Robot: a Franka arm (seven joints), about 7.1 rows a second.
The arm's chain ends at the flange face. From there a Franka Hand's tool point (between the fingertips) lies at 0.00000 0.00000 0.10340 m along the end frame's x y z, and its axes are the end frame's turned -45 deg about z.
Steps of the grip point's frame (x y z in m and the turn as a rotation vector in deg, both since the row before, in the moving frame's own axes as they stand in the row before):
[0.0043, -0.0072, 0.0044, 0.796, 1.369, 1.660]
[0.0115, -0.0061, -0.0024, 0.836, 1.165, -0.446]
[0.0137, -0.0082, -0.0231, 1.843, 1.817, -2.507]
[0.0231, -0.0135, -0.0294, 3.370, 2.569, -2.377]
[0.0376, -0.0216, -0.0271, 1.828, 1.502, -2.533]
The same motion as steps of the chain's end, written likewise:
[-0.0028, -0.0054, 0.0044, 1.531, 0.405, 1.660]
[0.0034, -0.0099, -0.0024, 1.415, 0.233, -0.446]
[0.0040, -0.0108, -0.0230, 2.588, -0.018, -2.507]
[0.0080, -0.0183, -0.0291, 4.200, -0.566, -2.377]
[0.0118, -0.0376, -0.0270, 2.355, -0.231, -2.533]

